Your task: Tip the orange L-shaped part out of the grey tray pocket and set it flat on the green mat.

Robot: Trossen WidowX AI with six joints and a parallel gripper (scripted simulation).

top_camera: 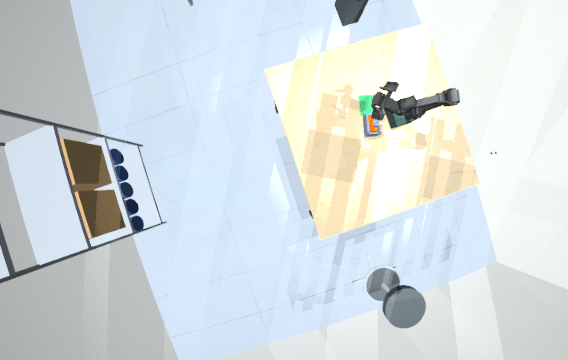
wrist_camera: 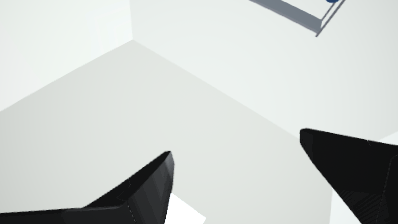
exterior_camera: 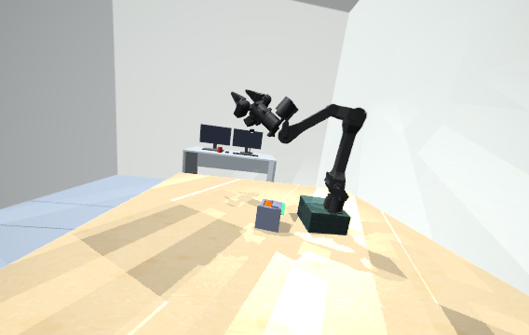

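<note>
Right now my gripper tip is 19 cm past the orange L-shaped part, 4 cm to the right of it and 45 cm above it. Round my gripper tip: green mat 20 cm behind, 12 cm to the right, 51 cm below.
</note>
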